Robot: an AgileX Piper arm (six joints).
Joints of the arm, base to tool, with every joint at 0 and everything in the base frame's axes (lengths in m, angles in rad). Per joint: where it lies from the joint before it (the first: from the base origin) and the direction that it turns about. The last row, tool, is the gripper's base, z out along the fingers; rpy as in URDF.
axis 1: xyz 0 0 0.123 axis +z
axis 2: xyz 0 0 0 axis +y
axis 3: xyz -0.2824 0 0.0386 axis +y
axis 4: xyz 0.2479 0 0.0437 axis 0.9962 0 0.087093
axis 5: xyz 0 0 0 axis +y
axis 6: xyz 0.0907 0 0.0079 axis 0.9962 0 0.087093
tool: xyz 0 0 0 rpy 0 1.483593 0
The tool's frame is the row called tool.
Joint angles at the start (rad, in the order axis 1, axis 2, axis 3, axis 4, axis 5, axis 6):
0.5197, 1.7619, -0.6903, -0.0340, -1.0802, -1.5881
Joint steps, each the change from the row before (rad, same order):
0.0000, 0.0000, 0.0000, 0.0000, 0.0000, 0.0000
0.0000, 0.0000, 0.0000, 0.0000, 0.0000, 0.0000
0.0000, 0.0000, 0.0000, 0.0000, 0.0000, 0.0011
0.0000, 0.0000, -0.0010, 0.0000, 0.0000, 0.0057
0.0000, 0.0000, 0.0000, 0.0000, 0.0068, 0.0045
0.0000, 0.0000, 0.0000, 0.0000, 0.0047, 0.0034
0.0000, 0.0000, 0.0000, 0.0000, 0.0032, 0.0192
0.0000, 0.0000, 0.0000, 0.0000, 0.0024, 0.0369
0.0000, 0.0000, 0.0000, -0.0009, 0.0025, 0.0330
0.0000, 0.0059, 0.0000, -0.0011, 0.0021, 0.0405
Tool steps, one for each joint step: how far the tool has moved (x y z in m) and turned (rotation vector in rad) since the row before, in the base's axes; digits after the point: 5 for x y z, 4 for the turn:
0.00000, 0.00000, 0.00000, 0.0000, 0.0000, 0.0000
0.00000, 0.00000, 0.00000, 0.0000, 0.0000, 0.0000
0.00000, 0.00000, 0.00000, 0.0009, 0.0006, 0.0001
0.00016, 0.00009, 0.00025, 0.0053, 0.0021, 0.0005
0.00006, 0.00002, -0.00062, 0.0003, 0.0081, 0.0003
0.00004, 0.00001, -0.00043, 0.0004, 0.0058, 0.0002
0.00002, 0.00001, -0.00029, 0.0146, 0.0127, 0.0015
0.00002, 0.00001, -0.00022, 0.0301, 0.0213, 0.0029
-0.00002, 0.00007, -0.00023, 0.0263, 0.0191, 0.0033
0.00037, 0.00031, -0.00220, 0.0299, 0.0277, 0.0038

